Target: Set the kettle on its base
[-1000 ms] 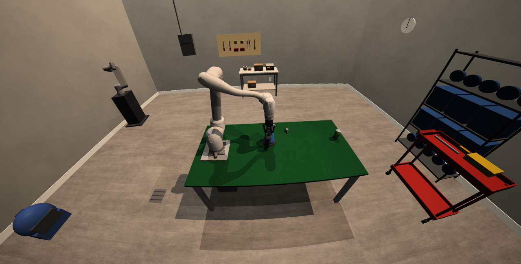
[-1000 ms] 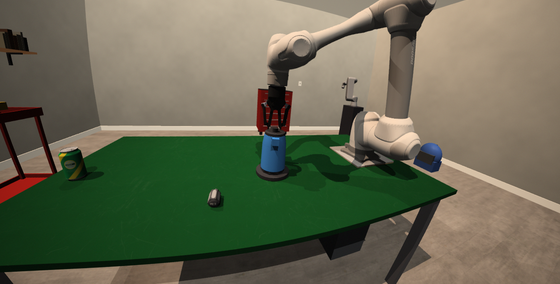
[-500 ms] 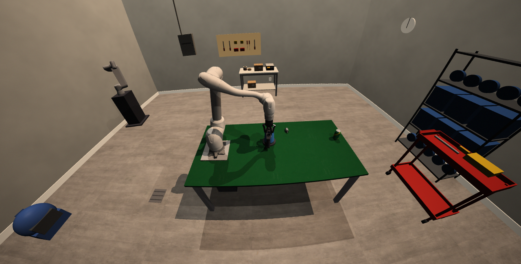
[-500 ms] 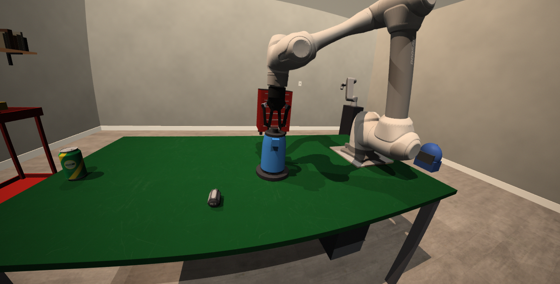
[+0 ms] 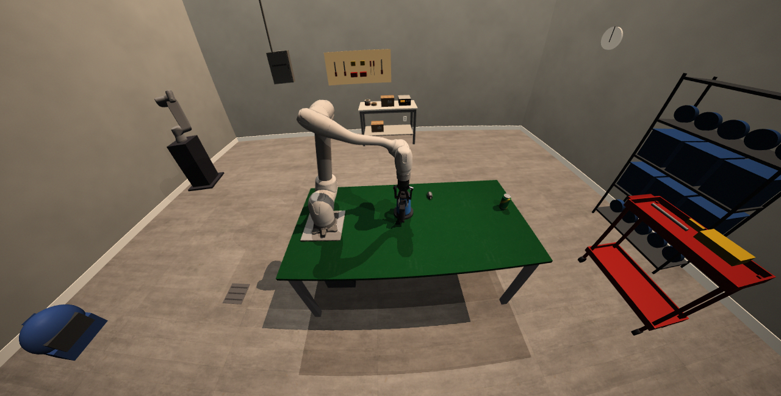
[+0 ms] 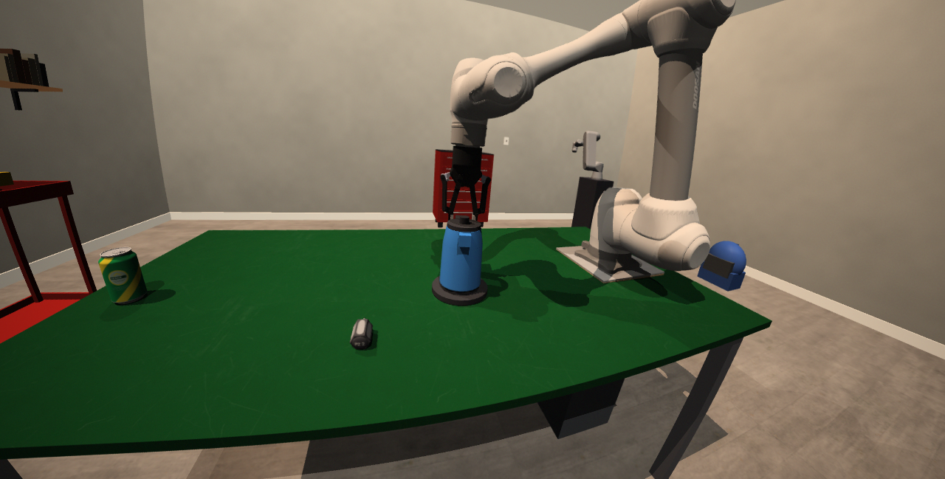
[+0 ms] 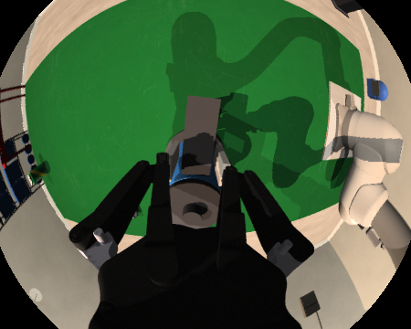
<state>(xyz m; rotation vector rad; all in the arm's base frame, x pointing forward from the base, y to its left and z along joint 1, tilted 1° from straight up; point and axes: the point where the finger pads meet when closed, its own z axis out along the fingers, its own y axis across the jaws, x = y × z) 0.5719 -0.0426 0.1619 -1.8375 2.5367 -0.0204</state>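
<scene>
My gripper is now 10 mm short of the blue kettle, 20 mm to the right of it and 50 mm above it. The rest, counted from my hand: yellow can (820 mm ahead, 60 mm to the right, 100 mm below); dark round base (20 mm ahead, 60 mm to the left, 150 mm below).
</scene>
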